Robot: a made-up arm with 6 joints. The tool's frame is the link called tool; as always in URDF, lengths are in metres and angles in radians. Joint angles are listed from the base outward.
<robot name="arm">
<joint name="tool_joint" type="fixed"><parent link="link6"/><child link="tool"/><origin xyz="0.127 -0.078 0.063"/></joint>
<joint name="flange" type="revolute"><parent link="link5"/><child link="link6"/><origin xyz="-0.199 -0.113 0.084"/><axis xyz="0 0 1"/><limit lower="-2.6" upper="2.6"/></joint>
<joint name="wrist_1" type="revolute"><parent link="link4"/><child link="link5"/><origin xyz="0.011 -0.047 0.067"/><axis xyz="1 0 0"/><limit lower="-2.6" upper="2.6"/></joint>
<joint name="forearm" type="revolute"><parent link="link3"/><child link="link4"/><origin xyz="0.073 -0.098 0.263"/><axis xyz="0 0 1"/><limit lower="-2.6" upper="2.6"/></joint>
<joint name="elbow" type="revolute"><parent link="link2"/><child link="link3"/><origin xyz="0.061 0.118 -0.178"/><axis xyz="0 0 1"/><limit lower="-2.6" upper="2.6"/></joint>
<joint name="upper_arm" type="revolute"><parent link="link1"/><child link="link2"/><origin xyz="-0.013 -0.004 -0.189"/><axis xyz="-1 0 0"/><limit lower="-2.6" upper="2.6"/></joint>
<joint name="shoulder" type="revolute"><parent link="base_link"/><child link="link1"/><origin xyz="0 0 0.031"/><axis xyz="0 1 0"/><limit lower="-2.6" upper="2.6"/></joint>
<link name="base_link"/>
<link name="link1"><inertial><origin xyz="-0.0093 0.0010 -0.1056"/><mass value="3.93"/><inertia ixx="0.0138" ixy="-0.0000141" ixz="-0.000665" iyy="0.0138" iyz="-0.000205" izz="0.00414"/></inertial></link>
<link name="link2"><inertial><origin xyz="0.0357 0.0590 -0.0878"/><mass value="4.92"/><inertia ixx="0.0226" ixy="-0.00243" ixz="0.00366" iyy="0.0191" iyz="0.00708" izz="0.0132"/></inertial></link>
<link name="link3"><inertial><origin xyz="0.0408 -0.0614 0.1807"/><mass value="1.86"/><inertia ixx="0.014" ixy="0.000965" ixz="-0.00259" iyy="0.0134" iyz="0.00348" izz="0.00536"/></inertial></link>
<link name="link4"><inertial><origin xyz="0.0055 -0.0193 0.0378"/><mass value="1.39"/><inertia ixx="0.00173" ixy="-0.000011" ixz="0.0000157" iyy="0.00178" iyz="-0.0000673" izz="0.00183"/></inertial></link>
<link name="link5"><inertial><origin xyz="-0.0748 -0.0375 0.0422"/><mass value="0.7"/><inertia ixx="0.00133" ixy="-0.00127" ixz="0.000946" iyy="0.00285" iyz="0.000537" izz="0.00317"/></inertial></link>
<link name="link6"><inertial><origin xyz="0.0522 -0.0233 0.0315"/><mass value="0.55"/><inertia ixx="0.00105" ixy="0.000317" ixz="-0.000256" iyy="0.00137" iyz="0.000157" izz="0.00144"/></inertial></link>
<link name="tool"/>
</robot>
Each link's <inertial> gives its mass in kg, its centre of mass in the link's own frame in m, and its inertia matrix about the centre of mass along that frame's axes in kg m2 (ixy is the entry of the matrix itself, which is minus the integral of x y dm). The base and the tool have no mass. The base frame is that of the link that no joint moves.
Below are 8 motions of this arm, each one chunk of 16 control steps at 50 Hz.
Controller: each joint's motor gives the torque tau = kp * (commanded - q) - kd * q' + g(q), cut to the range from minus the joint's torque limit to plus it. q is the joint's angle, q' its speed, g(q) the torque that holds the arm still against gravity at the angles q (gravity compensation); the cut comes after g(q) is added. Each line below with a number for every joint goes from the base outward.
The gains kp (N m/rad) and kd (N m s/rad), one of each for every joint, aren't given. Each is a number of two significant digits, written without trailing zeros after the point. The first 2 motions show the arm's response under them.
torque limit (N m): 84 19 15 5.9 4.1 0.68
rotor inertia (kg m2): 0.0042 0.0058 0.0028 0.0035 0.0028 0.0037
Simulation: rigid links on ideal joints. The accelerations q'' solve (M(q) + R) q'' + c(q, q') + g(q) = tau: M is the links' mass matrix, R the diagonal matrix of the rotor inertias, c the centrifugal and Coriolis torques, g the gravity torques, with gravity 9.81 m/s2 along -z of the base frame. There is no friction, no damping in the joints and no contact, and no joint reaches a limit. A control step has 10 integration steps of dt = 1/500 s. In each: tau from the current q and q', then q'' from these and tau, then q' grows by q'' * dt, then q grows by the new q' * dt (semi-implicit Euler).
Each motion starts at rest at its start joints. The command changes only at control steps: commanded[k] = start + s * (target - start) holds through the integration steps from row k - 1 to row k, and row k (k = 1, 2, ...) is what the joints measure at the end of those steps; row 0 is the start. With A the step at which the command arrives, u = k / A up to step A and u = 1 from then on. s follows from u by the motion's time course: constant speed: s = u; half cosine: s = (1 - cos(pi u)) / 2; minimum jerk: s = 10 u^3 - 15 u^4 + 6 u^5; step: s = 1 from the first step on.
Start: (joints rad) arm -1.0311 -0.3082 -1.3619 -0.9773 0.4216 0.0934
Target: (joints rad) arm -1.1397 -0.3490 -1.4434 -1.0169 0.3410 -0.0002
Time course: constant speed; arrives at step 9
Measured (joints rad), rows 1 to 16:
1: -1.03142 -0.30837 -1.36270 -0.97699 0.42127 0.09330
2: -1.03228 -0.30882 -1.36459 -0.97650 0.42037 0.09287
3: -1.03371 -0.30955 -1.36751 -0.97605 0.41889 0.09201
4: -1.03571 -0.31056 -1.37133 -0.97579 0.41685 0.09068
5: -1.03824 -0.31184 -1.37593 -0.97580 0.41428 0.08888
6: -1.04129 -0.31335 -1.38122 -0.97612 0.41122 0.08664
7: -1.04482 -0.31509 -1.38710 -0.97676 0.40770 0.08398
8: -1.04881 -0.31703 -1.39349 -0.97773 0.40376 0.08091
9: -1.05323 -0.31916 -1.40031 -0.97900 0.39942 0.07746
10: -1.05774 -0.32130 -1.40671 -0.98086 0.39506 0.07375
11: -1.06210 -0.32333 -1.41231 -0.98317 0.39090 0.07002
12: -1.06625 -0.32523 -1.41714 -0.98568 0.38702 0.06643
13: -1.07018 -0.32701 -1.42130 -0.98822 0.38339 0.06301
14: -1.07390 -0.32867 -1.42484 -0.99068 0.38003 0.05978
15: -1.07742 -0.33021 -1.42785 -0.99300 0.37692 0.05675
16: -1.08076 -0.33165 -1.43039 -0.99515 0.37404 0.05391
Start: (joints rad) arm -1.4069 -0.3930 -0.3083 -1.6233 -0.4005 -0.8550
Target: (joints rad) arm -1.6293 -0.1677 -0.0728 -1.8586 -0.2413 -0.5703
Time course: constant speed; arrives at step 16
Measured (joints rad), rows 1 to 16:
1: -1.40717 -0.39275 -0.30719 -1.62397 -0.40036 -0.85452
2: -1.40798 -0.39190 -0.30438 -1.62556 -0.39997 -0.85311
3: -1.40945 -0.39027 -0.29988 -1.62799 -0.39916 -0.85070
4: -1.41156 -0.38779 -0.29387 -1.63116 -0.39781 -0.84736
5: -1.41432 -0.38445 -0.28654 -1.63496 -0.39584 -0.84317
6: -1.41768 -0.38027 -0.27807 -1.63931 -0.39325 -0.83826
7: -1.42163 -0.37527 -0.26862 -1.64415 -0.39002 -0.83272
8: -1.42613 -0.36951 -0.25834 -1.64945 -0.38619 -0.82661
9: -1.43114 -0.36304 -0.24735 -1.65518 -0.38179 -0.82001
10: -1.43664 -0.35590 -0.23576 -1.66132 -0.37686 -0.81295
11: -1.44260 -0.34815 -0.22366 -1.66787 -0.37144 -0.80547
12: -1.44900 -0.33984 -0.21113 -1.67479 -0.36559 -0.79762
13: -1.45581 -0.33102 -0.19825 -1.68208 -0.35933 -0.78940
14: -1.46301 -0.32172 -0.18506 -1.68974 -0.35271 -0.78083
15: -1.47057 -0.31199 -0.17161 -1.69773 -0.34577 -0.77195
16: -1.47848 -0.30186 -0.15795 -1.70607 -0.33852 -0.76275
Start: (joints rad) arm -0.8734 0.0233 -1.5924 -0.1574 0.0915 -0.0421
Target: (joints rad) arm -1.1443 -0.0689 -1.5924 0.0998 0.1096 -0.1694
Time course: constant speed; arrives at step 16
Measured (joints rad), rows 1 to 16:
1: -0.87375 0.02311 -1.59267 -0.15707 0.09135 -0.04217
2: -0.87476 0.02260 -1.59320 -0.15632 0.09110 -0.04244
3: -0.87654 0.02176 -1.59387 -0.15511 0.09083 -0.04299
4: -0.87910 0.02058 -1.59458 -0.15336 0.09059 -0.04385
5: -0.88243 0.01909 -1.59529 -0.15103 0.09042 -0.04505
6: -0.88649 0.01729 -1.59594 -0.14806 0.09034 -0.04658
7: -0.89125 0.01521 -1.59652 -0.14443 0.09034 -0.04844
8: -0.89668 0.01284 -1.59702 -0.14013 0.09044 -0.05062
9: -0.90275 0.01022 -1.59743 -0.13516 0.09063 -0.05310
10: -0.90940 0.00734 -1.59775 -0.12954 0.09090 -0.05586
11: -0.91663 0.00423 -1.59798 -0.12328 0.09124 -0.05889
12: -0.92439 0.00090 -1.59814 -0.11640 0.09166 -0.06218
13: -0.93265 -0.00263 -1.59823 -0.10894 0.09214 -0.06571
14: -0.94139 -0.00636 -1.59826 -0.10092 0.09269 -0.06947
15: -0.95058 -0.01026 -1.59824 -0.09237 0.09328 -0.07345
16: -0.96019 -0.01432 -1.59817 -0.08333 0.09393 -0.07764

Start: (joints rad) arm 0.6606 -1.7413 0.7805 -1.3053 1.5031 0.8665
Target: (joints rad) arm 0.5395 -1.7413 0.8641 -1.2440 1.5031 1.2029
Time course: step
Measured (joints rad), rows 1 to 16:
1: 0.65729 -1.74240 0.78427 -1.30707 1.50324 0.87224
2: 0.65204 -1.74348 0.79246 -1.30817 1.50389 0.88405
3: 0.64639 -1.74386 0.80161 -1.30731 1.50435 0.89781
4: 0.64076 -1.74378 0.81045 -1.30497 1.50453 0.91180
5: 0.63532 -1.74349 0.81852 -1.30176 1.50450 0.92537
6: 0.63011 -1.74311 0.82567 -1.29811 1.50436 0.93829
7: 0.62516 -1.74274 0.83189 -1.29433 1.50415 0.95053
8: 0.62047 -1.74239 0.83724 -1.29059 1.50393 0.96211
9: 0.61604 -1.74209 0.84179 -1.28701 1.50372 0.97309
10: 0.61185 -1.74184 0.84566 -1.28363 1.50352 0.98351
11: 0.60790 -1.74162 0.84891 -1.28049 1.50335 0.99343
12: 0.60417 -1.74145 0.85165 -1.27760 1.50320 1.00289
13: 0.60065 -1.74130 0.85394 -1.27493 1.50307 1.01192
14: 0.59733 -1.74119 0.85585 -1.27250 1.50296 1.02054
15: 0.59419 -1.74110 0.85745 -1.27027 1.50287 1.02879
16: 0.59123 -1.74102 0.85877 -1.26823 1.50279 1.03668

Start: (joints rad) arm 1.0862 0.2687 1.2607 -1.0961 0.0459 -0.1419
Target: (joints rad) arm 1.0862 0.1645 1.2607 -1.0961 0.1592 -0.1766
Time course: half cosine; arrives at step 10
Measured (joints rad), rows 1 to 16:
1: 1.08620 0.26865 1.26073 -1.09615 0.04598 -0.14184
2: 1.08622 0.26839 1.26083 -1.09634 0.04637 -0.14158
3: 1.08626 0.26772 1.26103 -1.09673 0.04732 -0.14102
4: 1.08633 0.26641 1.26131 -1.09734 0.04906 -0.14014
5: 1.08642 0.26429 1.26164 -1.09813 0.05176 -0.13903
6: 1.08653 0.26127 1.26197 -1.09901 0.05546 -0.13782
7: 1.08665 0.25734 1.26225 -1.09988 0.06012 -0.13674
8: 1.08676 0.25260 1.26243 -1.10063 0.06555 -0.13598
9: 1.08685 0.24725 1.26249 -1.10117 0.07152 -0.13575
10: 1.08690 0.24156 1.26240 -1.10140 0.07768 -0.13619
11: 1.08691 0.23580 1.26219 -1.10133 0.08376 -0.13732
12: 1.08689 0.23017 1.26191 -1.10103 0.08960 -0.13901
13: 1.08683 0.22476 1.26161 -1.10058 0.09515 -0.14107
14: 1.08677 0.21965 1.26133 -1.10005 0.10036 -0.14334
15: 1.08669 0.21487 1.26107 -1.09948 0.10522 -0.14571
16: 1.08661 0.21043 1.26084 -1.09891 0.10974 -0.14806

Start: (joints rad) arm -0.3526 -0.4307 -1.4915 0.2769 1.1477 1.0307
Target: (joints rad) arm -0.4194 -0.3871 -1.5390 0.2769 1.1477 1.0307
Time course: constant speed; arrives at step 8
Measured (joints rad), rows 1 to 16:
1: -0.35282 -0.43060 -1.49190 0.27729 1.14750 1.03071
2: -0.35340 -0.43025 -1.49287 0.27807 1.14714 1.03074
3: -0.35439 -0.42960 -1.49440 0.27908 1.14673 1.03076
4: -0.35576 -0.42861 -1.49648 0.28021 1.14633 1.03072
5: -0.35751 -0.42729 -1.49908 0.28135 1.14595 1.03064
6: -0.35961 -0.42565 -1.50216 0.28244 1.14562 1.03052
7: -0.36205 -0.42370 -1.50568 0.28344 1.14532 1.03037
8: -0.36481 -0.42145 -1.50960 0.28432 1.14507 1.03022
9: -0.36764 -0.41903 -1.51347 0.28467 1.14506 1.03008
10: -0.37039 -0.41658 -1.51708 0.28448 1.14524 1.02995
11: -0.37302 -0.41421 -1.52040 0.28392 1.14552 1.02986
12: -0.37551 -0.41194 -1.52340 0.28310 1.14582 1.02986
13: -0.37786 -0.40981 -1.52607 0.28214 1.14613 1.02994
14: -0.38008 -0.40781 -1.52843 0.28111 1.14642 1.03010
15: -0.38218 -0.40596 -1.53047 0.28007 1.14669 1.03032
16: -0.38417 -0.40425 -1.53223 0.27907 1.14694 1.03058

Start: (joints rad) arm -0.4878 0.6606 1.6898 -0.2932 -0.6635 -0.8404
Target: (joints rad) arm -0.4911 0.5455 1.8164 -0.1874 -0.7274 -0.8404
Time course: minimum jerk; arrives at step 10
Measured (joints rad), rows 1 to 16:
1: -0.48780 0.66057 1.68989 -0.29320 -0.66354 -0.84042
2: -0.48784 0.66035 1.69052 -0.29319 -0.66382 -0.84055
3: -0.48792 0.65963 1.69247 -0.29304 -0.66468 -0.84089
4: -0.48808 0.65805 1.69649 -0.29255 -0.66640 -0.84143
5: -0.48829 0.65534 1.70301 -0.29143 -0.66910 -0.84208
6: -0.48852 0.65141 1.71196 -0.28944 -0.67267 -0.84268
7: -0.48875 0.64635 1.72279 -0.28643 -0.67678 -0.84304
8: -0.48892 0.64047 1.73457 -0.28243 -0.68102 -0.84302
9: -0.48902 0.63417 1.74623 -0.27763 -0.68498 -0.84257
10: -0.48904 0.62783 1.75691 -0.27234 -0.68839 -0.84178
11: -0.48901 0.62171 1.76624 -0.26691 -0.69124 -0.84082
12: -0.48896 0.61591 1.77425 -0.26158 -0.69368 -0.83986
13: -0.48891 0.61046 1.78105 -0.25648 -0.69582 -0.83902
14: -0.48888 0.60536 1.78681 -0.25170 -0.69777 -0.83831
15: -0.48887 0.60061 1.79164 -0.24727 -0.69958 -0.83777
16: -0.48887 0.59619 1.79570 -0.24319 -0.70128 -0.83737

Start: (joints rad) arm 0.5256 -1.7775 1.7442 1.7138 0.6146 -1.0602
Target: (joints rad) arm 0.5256 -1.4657 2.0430 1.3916 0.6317 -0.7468
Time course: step
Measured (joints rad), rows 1 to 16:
1: 0.52800 -1.77433 1.76593 1.68596 0.60970 -1.05152
2: 0.52956 -1.76634 1.79442 1.65319 0.60174 -1.04331
3: 0.53043 -1.75511 1.82234 1.62575 0.59548 -1.03675
4: 0.53087 -1.74163 1.84885 1.60360 0.59155 -1.03024
5: 0.53097 -1.72663 1.87367 1.58597 0.58966 -1.02302
6: 0.53081 -1.71065 1.89666 1.57211 0.58940 -1.01486
7: 0.53047 -1.69414 1.91776 1.56134 0.59039 -1.00582
8: 0.52999 -1.67746 1.93695 1.55305 0.59234 -0.99603
9: 0.52942 -1.66089 1.95424 1.54670 0.59498 -0.98569
10: 0.52881 -1.64467 1.96969 1.54185 0.59810 -0.97499
11: 0.52817 -1.62897 1.98338 1.53809 0.60153 -0.96411
12: 0.52753 -1.61391 1.99538 1.53509 0.60513 -0.95320
13: 0.52692 -1.59961 2.00581 1.53258 0.60877 -0.94241
14: 0.52634 -1.58613 2.01478 1.53034 0.61238 -0.93186
15: 0.52580 -1.57351 2.02241 1.52820 0.61587 -0.92163
16: 0.52532 -1.56178 2.02881 1.52602 0.61918 -0.91182

